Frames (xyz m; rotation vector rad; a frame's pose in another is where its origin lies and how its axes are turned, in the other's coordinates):
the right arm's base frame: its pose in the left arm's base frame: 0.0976 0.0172 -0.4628 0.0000 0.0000 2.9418
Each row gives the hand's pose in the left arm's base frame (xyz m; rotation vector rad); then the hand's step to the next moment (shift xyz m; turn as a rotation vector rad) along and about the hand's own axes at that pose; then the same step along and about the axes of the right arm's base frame.
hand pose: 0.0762 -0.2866 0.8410 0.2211 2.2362 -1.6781
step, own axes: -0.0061 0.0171 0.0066 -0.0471 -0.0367 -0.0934
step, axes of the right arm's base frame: -0.0122 -0.0016 -0.0149 0.0005 -0.0835 0.0730
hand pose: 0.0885 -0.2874 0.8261 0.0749 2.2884 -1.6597
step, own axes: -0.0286 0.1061 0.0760 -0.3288 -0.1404 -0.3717
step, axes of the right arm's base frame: -0.0726 0.0184 -0.1107 -0.1265 -0.3801 0.3248
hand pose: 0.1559 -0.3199 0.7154 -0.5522 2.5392 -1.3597
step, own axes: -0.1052 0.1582 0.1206 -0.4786 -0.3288 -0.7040
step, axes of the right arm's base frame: -0.0936 -0.0524 -0.1978 -0.1436 -0.6065 0.6665
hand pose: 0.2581 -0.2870 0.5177 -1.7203 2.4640 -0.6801
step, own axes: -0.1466 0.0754 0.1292 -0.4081 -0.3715 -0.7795
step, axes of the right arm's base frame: -0.0039 -0.1157 -0.1745 -0.1430 -0.5537 0.7650
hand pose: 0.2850 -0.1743 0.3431 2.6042 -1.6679 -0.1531
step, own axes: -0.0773 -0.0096 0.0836 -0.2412 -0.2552 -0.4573
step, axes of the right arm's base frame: 0.0467 -0.0675 -0.0794 -0.1127 -0.3483 0.4455
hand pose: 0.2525 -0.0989 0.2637 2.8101 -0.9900 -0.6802
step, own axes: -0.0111 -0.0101 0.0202 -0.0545 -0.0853 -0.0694
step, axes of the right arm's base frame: 0.0137 -0.0136 -0.0161 -0.0218 -0.1024 0.0641
